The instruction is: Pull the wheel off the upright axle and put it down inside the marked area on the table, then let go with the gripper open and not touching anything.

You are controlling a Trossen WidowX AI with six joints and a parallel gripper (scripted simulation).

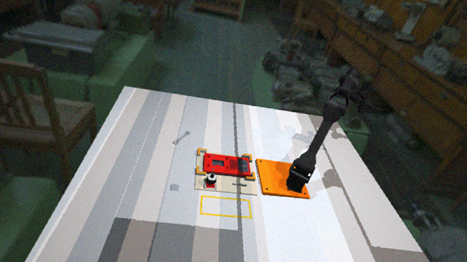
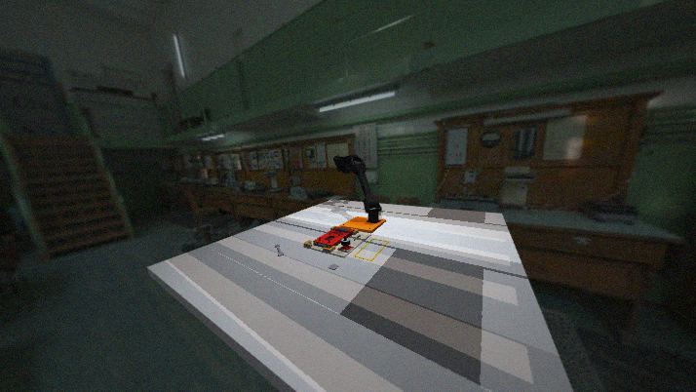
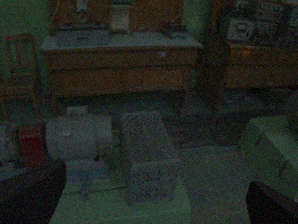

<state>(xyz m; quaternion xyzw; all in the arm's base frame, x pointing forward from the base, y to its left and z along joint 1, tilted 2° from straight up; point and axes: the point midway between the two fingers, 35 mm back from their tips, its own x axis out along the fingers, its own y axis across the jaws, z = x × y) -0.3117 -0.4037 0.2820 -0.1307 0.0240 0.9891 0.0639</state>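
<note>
Right now the wheel is 700 mm ahead of my gripper tip, 500 mm to the left of it and 230 mm below it. Round my gripper tip: grey tool: 890 mm ahead, 260 mm to the left, 260 mm below; grey square: 830 mm ahead, 560 mm to the left, 270 mm below.
</note>
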